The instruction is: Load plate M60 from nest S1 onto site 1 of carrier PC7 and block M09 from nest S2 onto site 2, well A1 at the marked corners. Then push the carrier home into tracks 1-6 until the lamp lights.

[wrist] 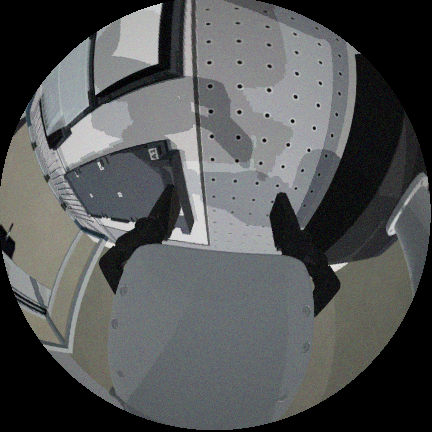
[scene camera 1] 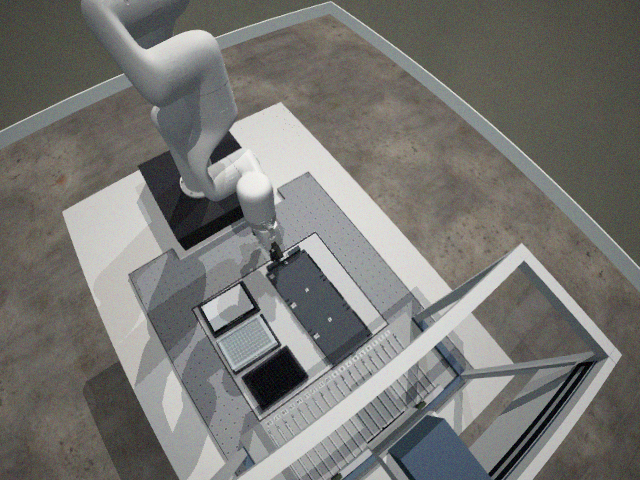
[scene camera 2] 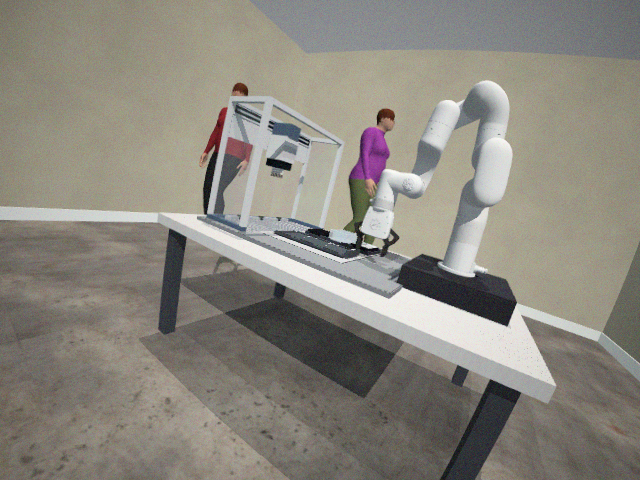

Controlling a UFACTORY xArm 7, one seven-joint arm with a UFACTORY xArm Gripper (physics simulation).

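Seen in the pictures: gripper, fingertip midpoint: [wrist: 225, 199] [scene camera 1: 267, 245] [scene camera 2: 369, 252]; arm's base, origin of the base link: [scene camera 2: 455, 270].
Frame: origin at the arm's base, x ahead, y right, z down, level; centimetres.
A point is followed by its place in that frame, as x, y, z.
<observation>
The dark carrier [scene camera 1: 323, 310] {53.5, -2.2, 5.0} [scene camera 2: 310, 241] {52.3, -4.4, 5.0} [wrist: 125, 192] {44.5, -2.6, 4.9} lies on the white board, its raised end bar towards the arm. Small white corner marks show on its bare top, and an A1 label in the wrist view. Beside it are a white-topped plate [scene camera 1: 227, 305] {35.8, 16.4, 3.4} [wrist: 137, 45] in a black nest, a pale welled plate [scene camera 1: 248, 342] {47.2, 18.1, 2.7} [wrist: 70, 90], and a black block or nest [scene camera 1: 275, 377] {58.2, 18.6, 3.5}; their labels cannot be read. My gripper [scene camera 1: 276, 253] {29.6, -2.5, 2.4} [scene camera 2: 372, 249] {29.6, -2.5, 2.4} [wrist: 225, 199] {29.6, -2.5, 2.4} is open and empty, pointing down near the carrier's arm-side end. In the wrist view, one finger overlaps that end. No lit lamp can be made out.
Slotted tracks [scene camera 1: 330, 400] {71.7, 12.2, 6.0} lie beyond the carrier, under the instrument's white frame [scene camera 1: 523, 254] {73.3, -19.5, -41.9} [scene camera 2: 253, 165] {72.8, -20.9, -17.7}. A blue gantry head [scene camera 1: 439, 449] {80.5, 8.7, -40.0} [scene camera 2: 285, 130] {81.3, 6.0, -36.7} hangs inside. The perforated grey plate [scene camera 1: 330, 211] {32.0, -25.5, 6.0} [wrist: 255, 100] {26.4, 5.6, 6.0} borders the board. Two people [scene camera 2: 371, 155] [scene camera 2: 218, 135] stand behind the table.
</observation>
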